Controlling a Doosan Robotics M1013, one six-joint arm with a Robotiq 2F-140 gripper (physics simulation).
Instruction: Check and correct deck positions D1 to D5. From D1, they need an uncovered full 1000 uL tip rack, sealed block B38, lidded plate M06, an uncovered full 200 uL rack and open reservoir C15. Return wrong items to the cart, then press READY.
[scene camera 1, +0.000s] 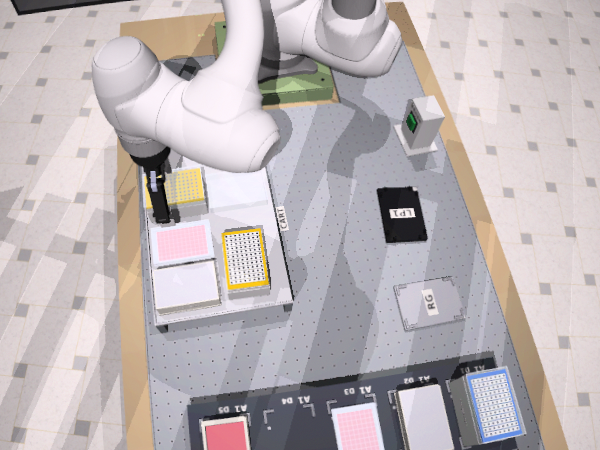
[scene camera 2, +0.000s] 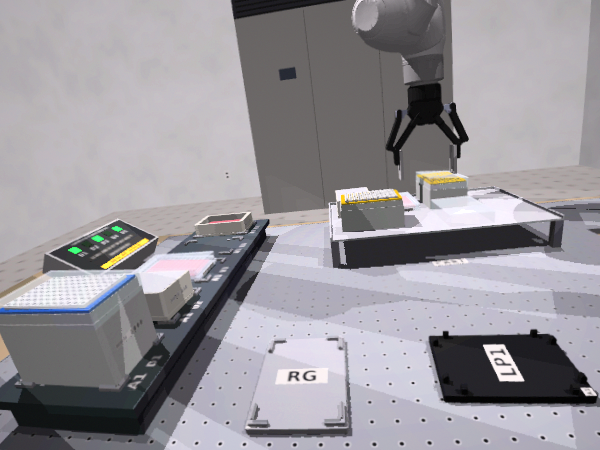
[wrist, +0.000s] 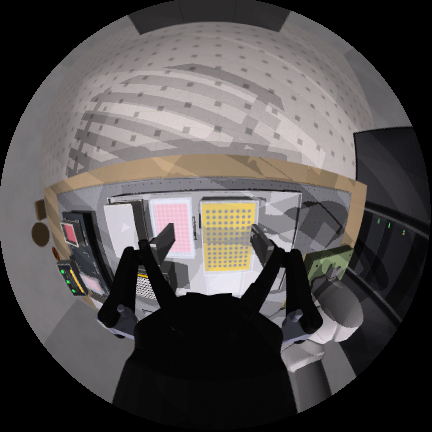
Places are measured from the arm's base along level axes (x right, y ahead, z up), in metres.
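Pixels of known places: gripper, between the fingertips: (scene camera 1: 166, 198) (scene camera 2: 427, 176) (wrist: 212, 232); arm's base, origin of its link: (scene camera 1: 278, 55) (wrist: 320, 286).
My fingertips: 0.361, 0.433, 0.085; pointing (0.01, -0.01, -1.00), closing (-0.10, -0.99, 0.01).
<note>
For each thing: its top centre in the pictures, then the offset to it from my fingertips, as dx, dy, dz. "*": a spot on its surface instead.
- yellow-topped rack, centre of its top: (wrist: 229, 244) (scene camera 1: 172, 184) (scene camera 2: 440, 172) -0.017, -0.025, +0.010
- yellow rim, a spot on its surface: (scene camera 1: 245, 257) * -0.132, +0.173, +0.000
- white block, centre of its top: (scene camera 1: 185, 284) (wrist: 121, 233) (scene camera 2: 352, 193) -0.002, +0.191, -0.022
- pale block, centre of its top: (scene camera 2: 137, 281) (scene camera 1: 427, 419) (wrist: 100, 306) -0.384, +0.570, -0.027
- red-filled reservoir, centre of its top: (scene camera 2: 223, 218) (wrist: 68, 233) -0.010, +0.523, -0.043
- status panel, a spot on its surface: (scene camera 2: 102, 247) * -0.258, +0.695, -0.006
- RG plate, centre of its top: (scene camera 2: 301, 372) (scene camera 1: 430, 301) -0.512, +0.334, -0.109
- black LP1 plate, centre of its top: (scene camera 2: 502, 354) (scene camera 1: 403, 211) -0.529, +0.107, -0.103
- post with a green screen, centre of its top: (scene camera 1: 428, 107) -0.652, -0.099, +0.007
My gripper (scene camera 1: 162, 219) (scene camera 2: 427, 169) (wrist: 212, 232) is open and empty, above the cart (scene camera 1: 281, 285) (scene camera 2: 515, 212). One finger is over the gap beside a yellow-topped rack (scene camera 1: 187, 187) (scene camera 2: 447, 192) (wrist: 227, 217) with grey spots and a clear edge. A rack of white tips with a yellow rim (scene camera 1: 245, 257) (scene camera 2: 372, 215), a pink plate (scene camera 1: 182, 242) (wrist: 170, 215) and a white block (scene camera 1: 185, 287) share the cart. On the deck, D1 holds a blue-rimmed tip rack (scene camera 1: 495, 405) (scene camera 2: 75, 335), apparently clear-covered; D2 a pale block (scene camera 1: 425, 417); D3 a pink plate (scene camera 1: 357, 425); D5 a red-filled reservoir (scene camera 1: 226, 437) (scene camera 2: 224, 227). D4 is empty.
A clear, flat item (scene camera 1: 237, 187) lies on the cart beside the yellow-topped rack. A status panel (scene camera 2: 102, 247) shows three green lights and a yellow bar. The RG plate (scene camera 1: 415, 310) (scene camera 2: 300, 405), black LP1 plate (scene camera 1: 400, 230) (scene camera 2: 460, 370) and a post with a green screen (scene camera 1: 425, 125) stand apart.
</note>
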